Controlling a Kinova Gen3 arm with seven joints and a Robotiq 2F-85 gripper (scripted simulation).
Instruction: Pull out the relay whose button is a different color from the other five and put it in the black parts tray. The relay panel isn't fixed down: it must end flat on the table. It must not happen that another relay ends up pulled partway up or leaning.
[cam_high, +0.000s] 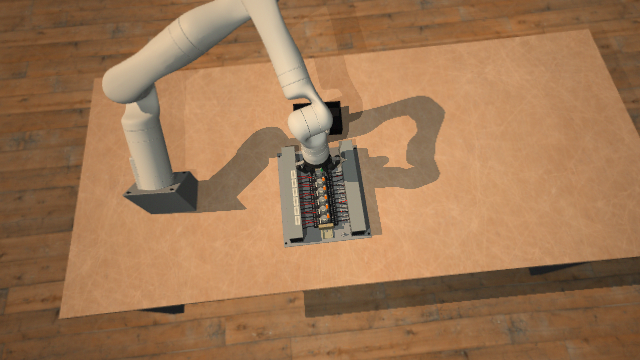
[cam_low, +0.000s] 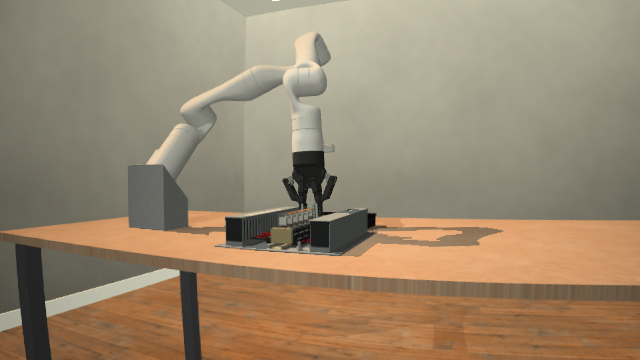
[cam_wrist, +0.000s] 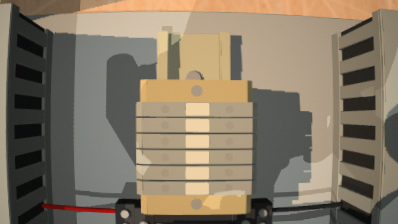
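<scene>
My hand is 5 cm to the left of the relay panel and 3 cm above it. Also, from my hand: black parts tray (3 cm ahead, 21 cm to the left, 4 cm below).
</scene>
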